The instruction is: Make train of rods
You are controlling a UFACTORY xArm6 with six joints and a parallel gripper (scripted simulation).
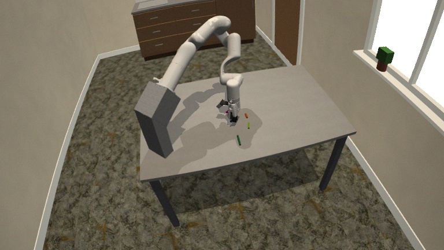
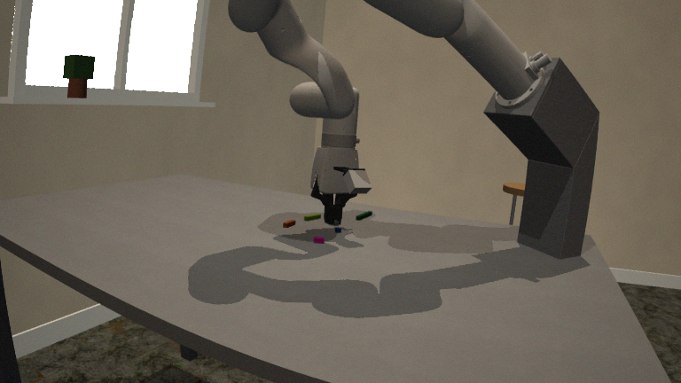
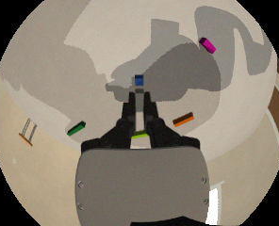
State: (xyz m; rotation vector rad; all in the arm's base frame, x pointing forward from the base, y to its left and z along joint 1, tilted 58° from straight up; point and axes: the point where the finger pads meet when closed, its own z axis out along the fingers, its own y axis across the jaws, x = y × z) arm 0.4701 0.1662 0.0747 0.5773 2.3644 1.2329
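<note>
Right now the blue rod is 3 cm below my hand and 2 cm behind it. From my hand the other things lie so: lime rod (10 cm ahead, 3 cm below, 2 cm to the right); orange rod (7 cm to the left, 7 cm ahead, 3 cm below); grey rod (2 cm below).
</note>
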